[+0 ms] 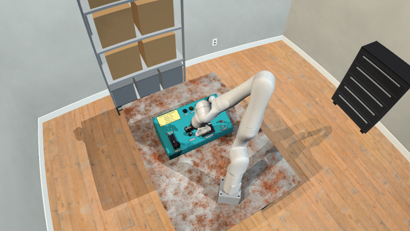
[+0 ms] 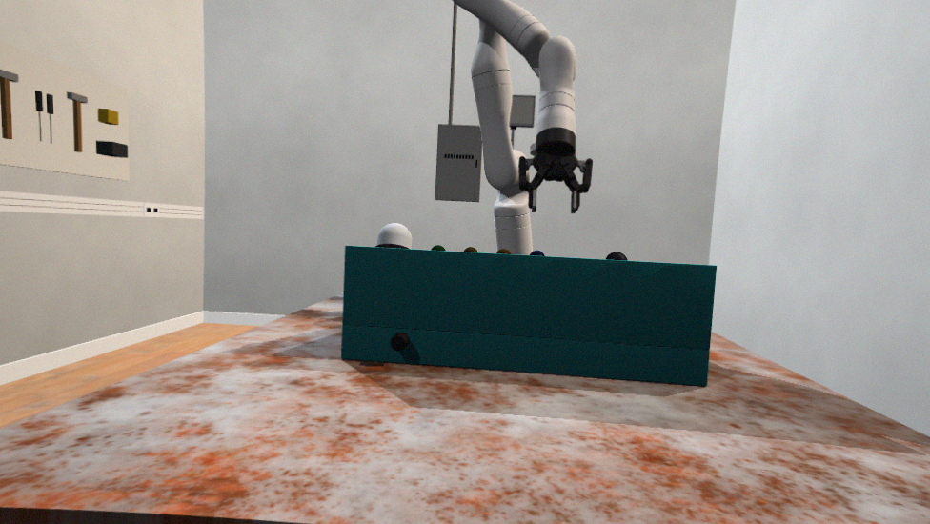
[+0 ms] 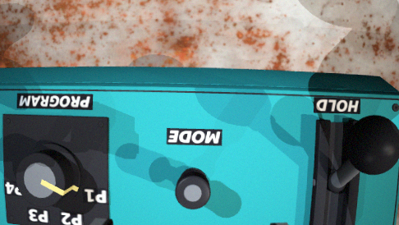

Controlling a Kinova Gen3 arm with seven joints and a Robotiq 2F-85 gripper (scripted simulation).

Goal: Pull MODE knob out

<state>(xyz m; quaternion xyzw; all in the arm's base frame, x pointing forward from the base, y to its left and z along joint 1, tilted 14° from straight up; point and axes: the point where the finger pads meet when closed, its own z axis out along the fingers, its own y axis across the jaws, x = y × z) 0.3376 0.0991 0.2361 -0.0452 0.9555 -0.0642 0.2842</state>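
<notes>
Right now the mode knob is 15 cm below my hand and 6 cm ahead of it. From my hand the other things lie so: program dial (15 cm below, 11 cm to the right, 7 cm ahead); hold lever (13 cm below, 12 cm to the left, 3 cm ahead); check switch (24 cm to the right, 14 cm below, 7 cm ahead).
</notes>
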